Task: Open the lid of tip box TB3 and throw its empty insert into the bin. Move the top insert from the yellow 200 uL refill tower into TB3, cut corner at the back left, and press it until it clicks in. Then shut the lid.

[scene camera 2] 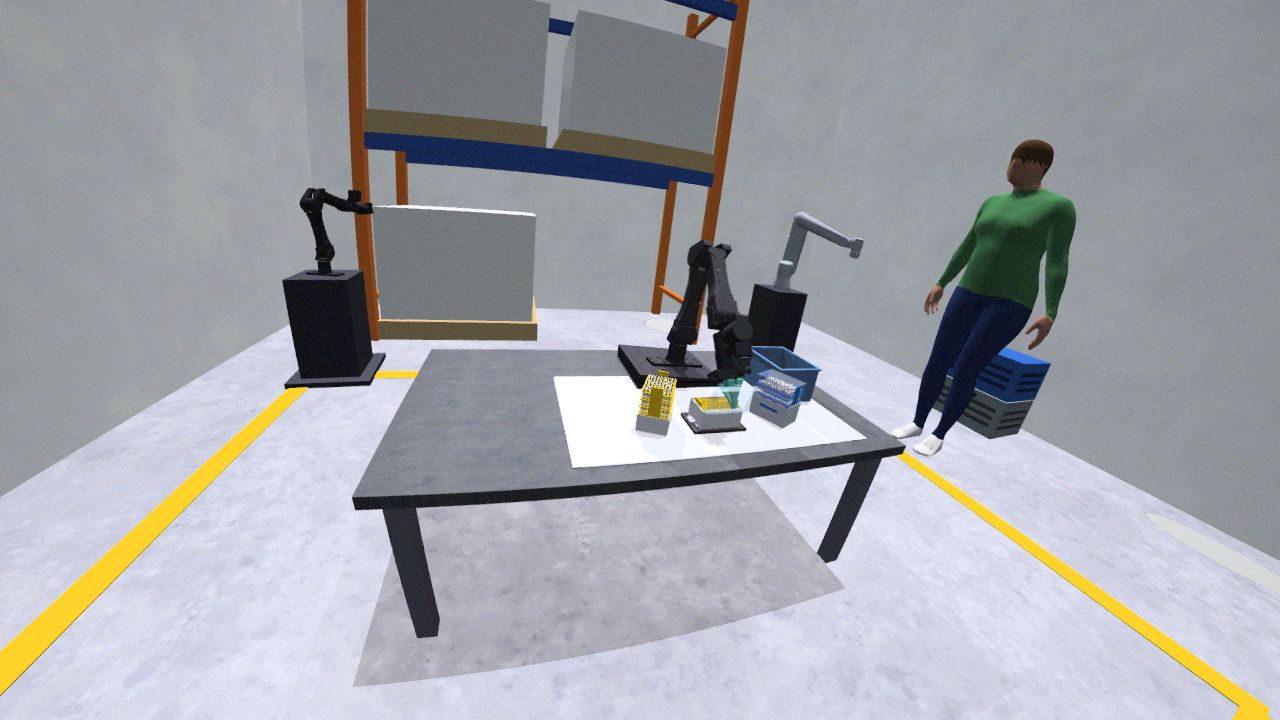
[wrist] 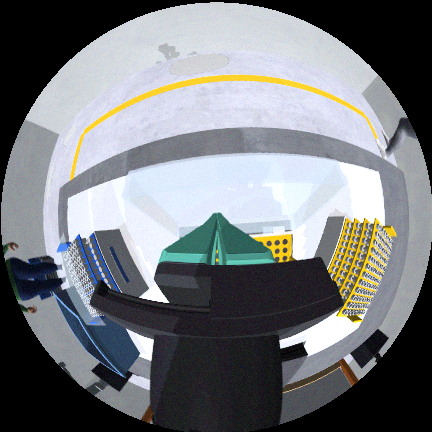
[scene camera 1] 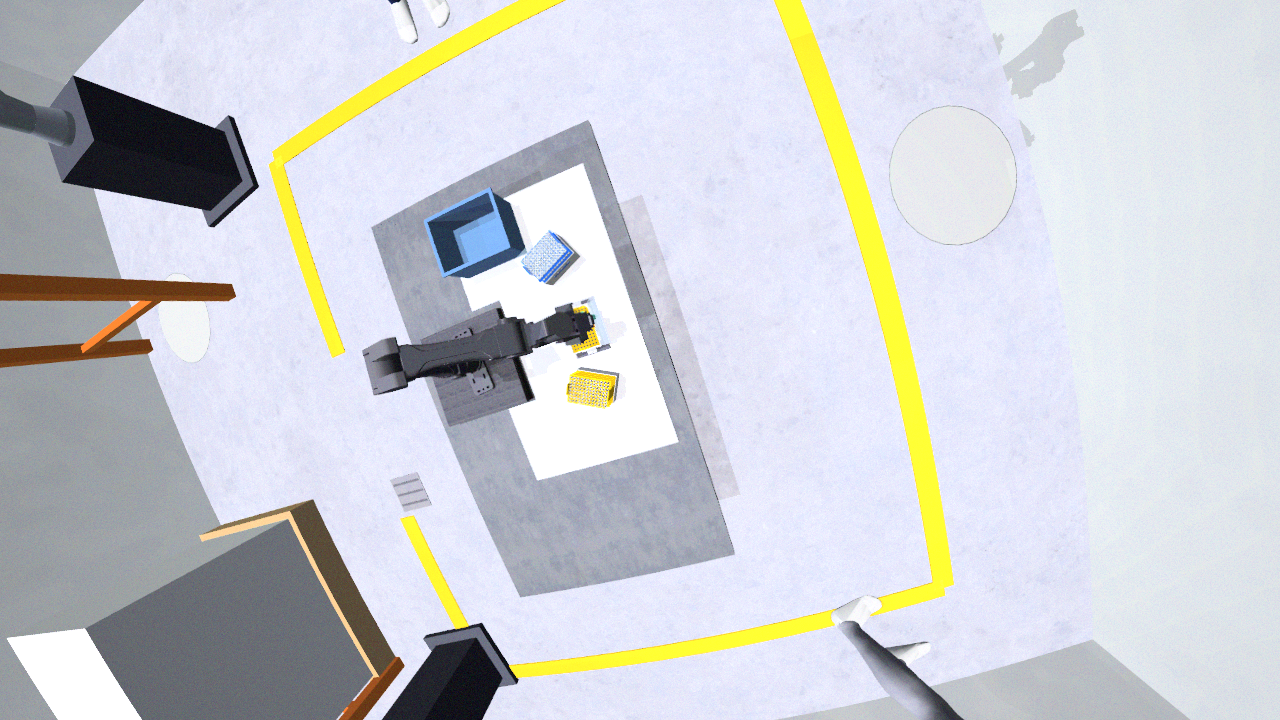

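Observation:
TB3 [scene camera 2: 716, 416] stands on the white mat in a dark holder, with the yellow empty insert [scene camera 1: 586, 340] [scene camera 2: 711, 402] [wrist: 281, 245] inside. Its clear lid [scene camera 1: 602, 325] [wrist: 225, 185] is raised and spread beyond the fingers in the wrist view; its exact angle is hard to tell. My gripper [scene camera 1: 591, 318] [scene camera 2: 732, 398] [wrist: 216, 218] is shut and empty, its green fingertips over the box and close to the lid; contact is unclear. The fingers hide part of the insert. The yellow refill tower [scene camera 1: 590, 389] [scene camera 2: 657, 398] [wrist: 357, 267] stands beside TB3 with stacked inserts.
A blue tower [scene camera 1: 547, 257] [scene camera 2: 776, 394] [wrist: 85, 270] stands on TB3's other side. The blue open bin [scene camera 1: 483, 234] [scene camera 2: 776, 365] [wrist: 95, 335] is beyond it. The arm's dark base plate [scene camera 1: 519, 385] lies behind the mat. A person [scene camera 2: 1002, 241] stands beyond the table.

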